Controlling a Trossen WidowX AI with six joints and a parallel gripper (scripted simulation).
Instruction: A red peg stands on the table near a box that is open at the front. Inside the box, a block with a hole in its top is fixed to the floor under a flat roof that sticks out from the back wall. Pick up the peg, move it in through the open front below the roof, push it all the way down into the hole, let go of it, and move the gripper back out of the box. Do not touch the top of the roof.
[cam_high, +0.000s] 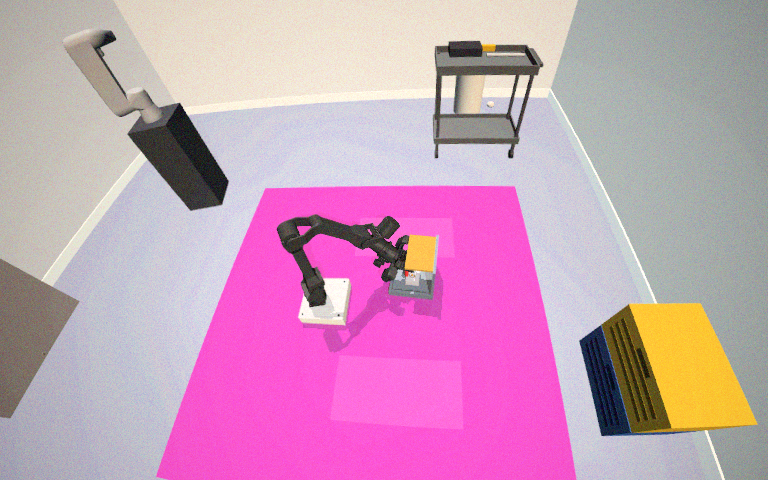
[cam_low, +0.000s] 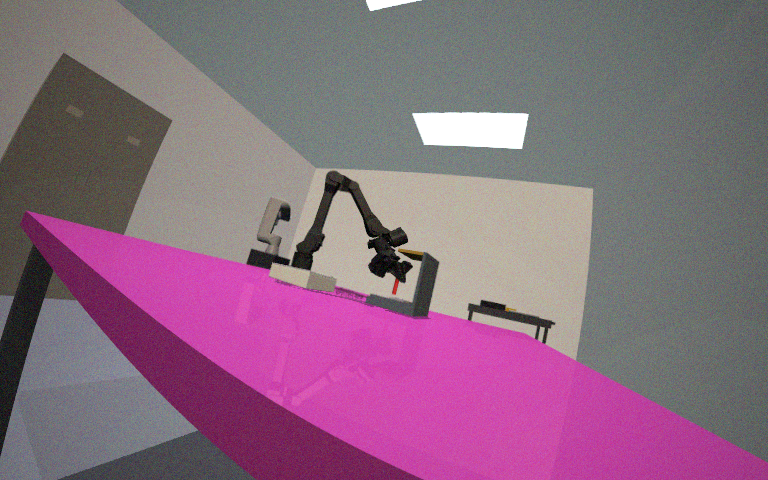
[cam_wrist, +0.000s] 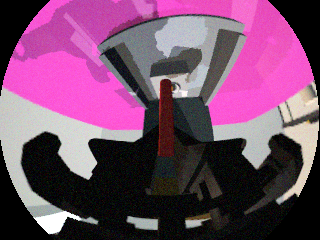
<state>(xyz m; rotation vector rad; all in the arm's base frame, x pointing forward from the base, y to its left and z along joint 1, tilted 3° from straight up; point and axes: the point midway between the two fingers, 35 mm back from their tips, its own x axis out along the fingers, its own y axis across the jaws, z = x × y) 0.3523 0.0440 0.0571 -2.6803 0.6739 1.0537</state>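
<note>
The back wall is 80 mm ahead of my gripper tip, 10 mm to the right of it and 10 mm above it. Also, from my gripper tip: red peg 30 mm behind, 10 mm to the left, 10 mm below; orange roof 30 mm ahead, 10 mm to the left, 100 mm above.
</note>
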